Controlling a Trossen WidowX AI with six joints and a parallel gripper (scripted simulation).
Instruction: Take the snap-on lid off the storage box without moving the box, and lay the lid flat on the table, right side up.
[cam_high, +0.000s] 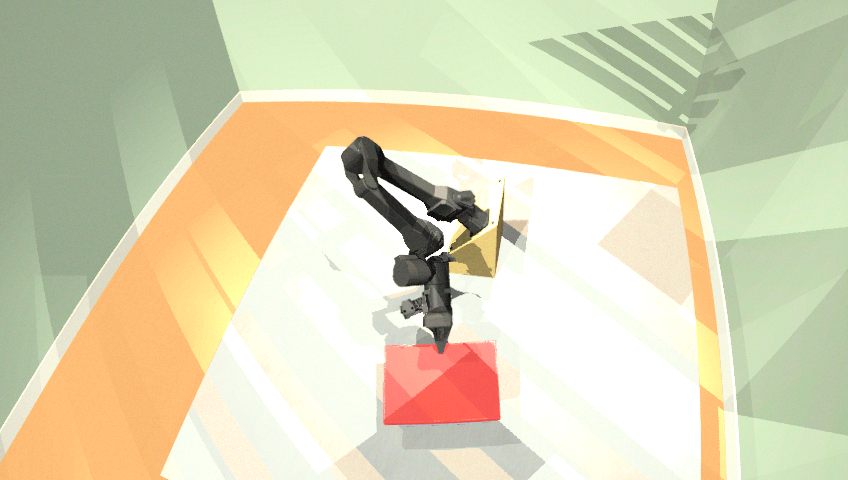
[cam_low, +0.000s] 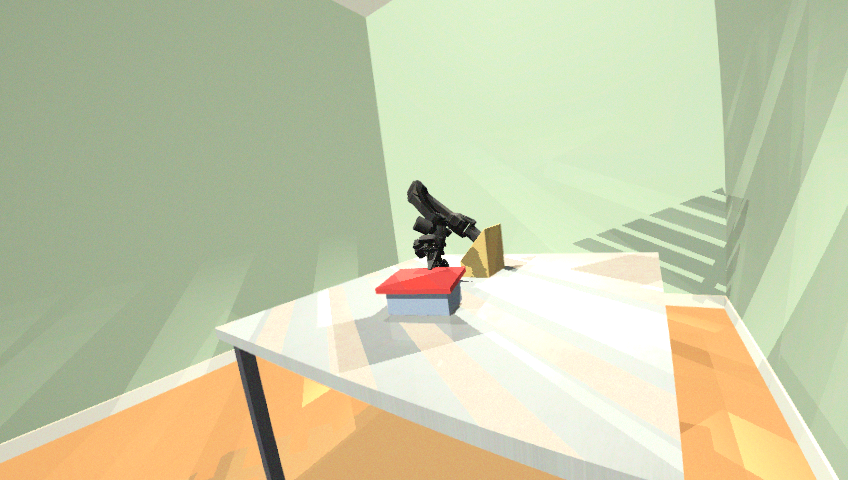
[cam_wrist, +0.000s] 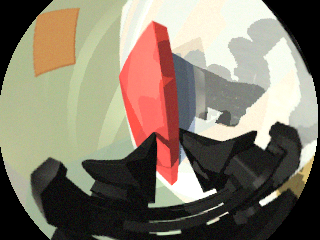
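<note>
The red lid is 8 cm ahead of my gripper tip and 1 cm to the left of it. From my gripper tip the other things lie so: storage box 7 cm ahead, 1 cm to the left, 5 cm below.
</note>
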